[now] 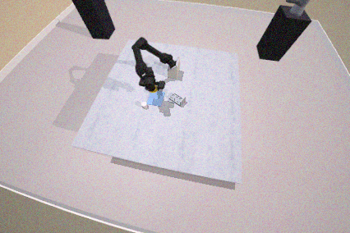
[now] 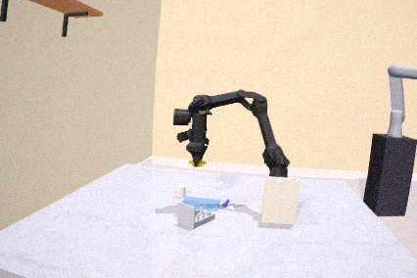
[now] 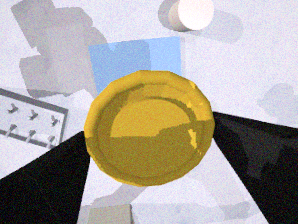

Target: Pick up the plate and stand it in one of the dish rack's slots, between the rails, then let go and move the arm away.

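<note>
Now: gripper tip 19 cm to the right of the grey dish rack, 14 cm above it and 3 cm past it. The rest, counted from my gripper tip: small white cup: 14 cm below, 8 cm to the right, 8 cm ahead; then flat blue sheet: 16 cm below, 2 cm behind; then yellow plate: 1 cm above.
</note>
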